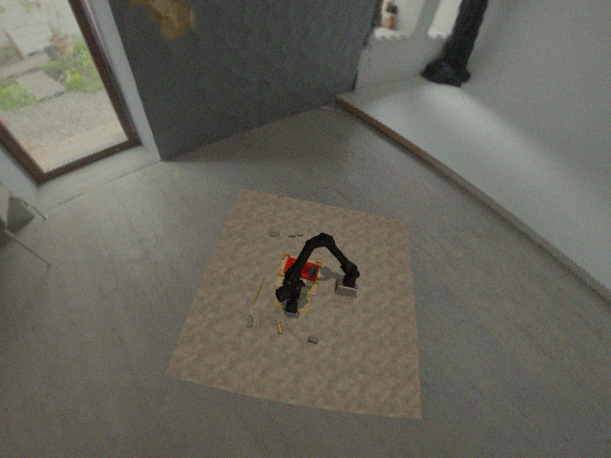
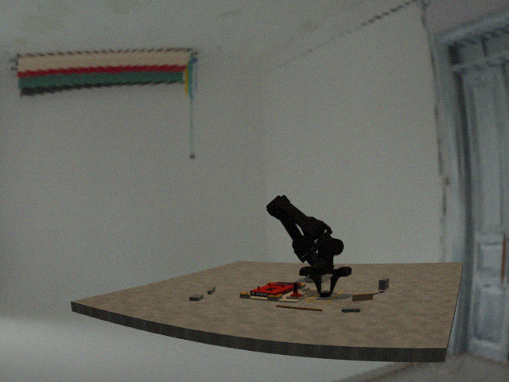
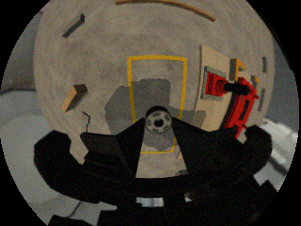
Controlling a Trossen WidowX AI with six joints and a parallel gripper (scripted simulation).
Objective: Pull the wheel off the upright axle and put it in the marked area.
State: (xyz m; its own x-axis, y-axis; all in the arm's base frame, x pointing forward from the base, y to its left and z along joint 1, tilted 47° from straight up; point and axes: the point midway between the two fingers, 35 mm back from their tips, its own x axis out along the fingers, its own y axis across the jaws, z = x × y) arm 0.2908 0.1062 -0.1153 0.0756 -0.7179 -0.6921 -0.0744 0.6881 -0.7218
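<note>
Right now my gripper tip is right at the dark wheel. Also, from my gripper tip: short wooden piece: 16 cm to the left, 3 cm ahead.
</note>
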